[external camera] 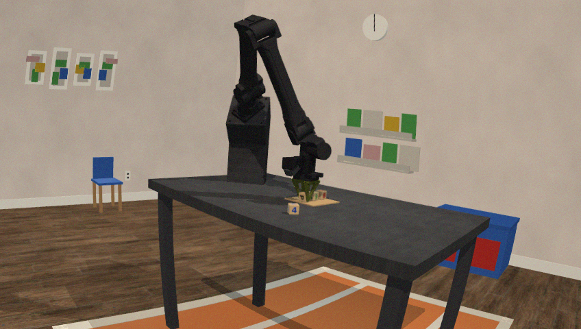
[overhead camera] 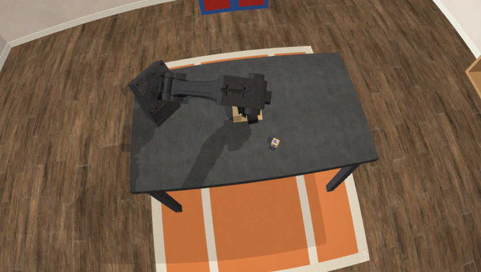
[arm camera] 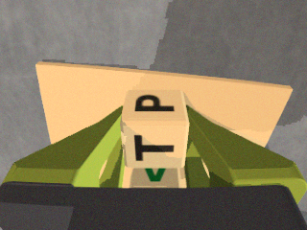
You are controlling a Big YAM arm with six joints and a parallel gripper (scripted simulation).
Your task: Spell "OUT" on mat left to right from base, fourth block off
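The T block lies right at my hand. From my hand the other things lie so: green-lettered block: 1 cm ahead, 5 cm to the left; O block: 2 cm ahead, 9 cm to the left; tan mat: 1 cm ahead, 5 cm to the left, 1 cm below.
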